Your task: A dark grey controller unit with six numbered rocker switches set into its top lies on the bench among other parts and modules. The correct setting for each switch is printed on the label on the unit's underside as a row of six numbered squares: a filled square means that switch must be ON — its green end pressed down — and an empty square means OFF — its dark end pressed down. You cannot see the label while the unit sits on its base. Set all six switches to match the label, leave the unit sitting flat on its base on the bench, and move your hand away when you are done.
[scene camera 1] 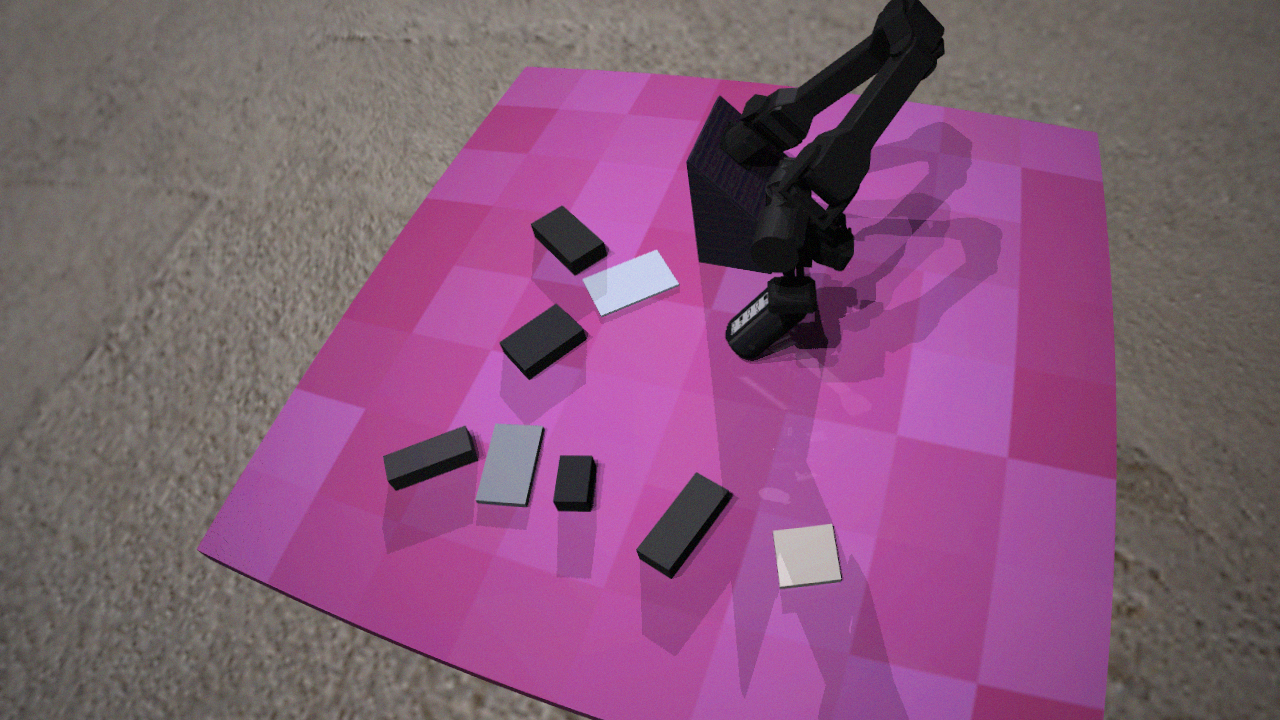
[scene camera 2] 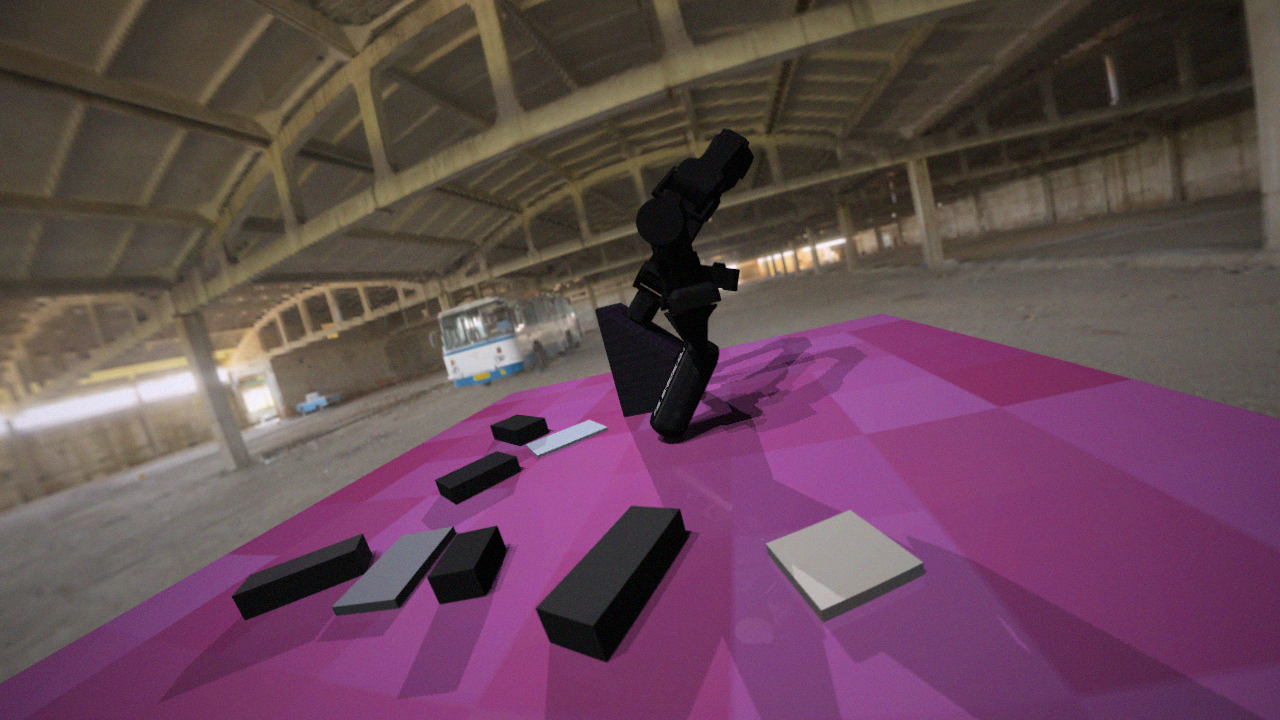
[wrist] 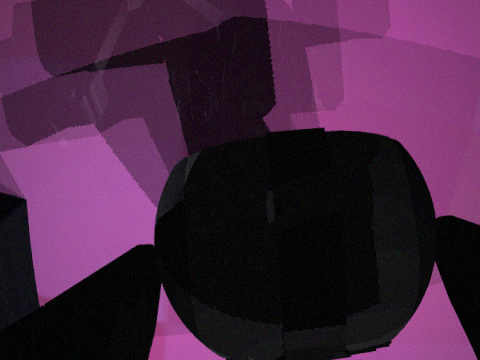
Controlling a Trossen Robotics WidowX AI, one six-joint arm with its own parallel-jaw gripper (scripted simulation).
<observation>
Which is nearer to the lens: the small dark block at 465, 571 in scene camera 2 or the grey plate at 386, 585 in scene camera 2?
The small dark block.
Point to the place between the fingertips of my gripper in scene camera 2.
698, 354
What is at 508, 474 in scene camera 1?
A grey plate.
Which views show the small dark block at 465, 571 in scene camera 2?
Scene camera 1 and scene camera 2 only.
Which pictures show the grey plate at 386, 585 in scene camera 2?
Scene camera 1 and scene camera 2 only.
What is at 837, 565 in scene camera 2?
A pale square plate.
</observation>
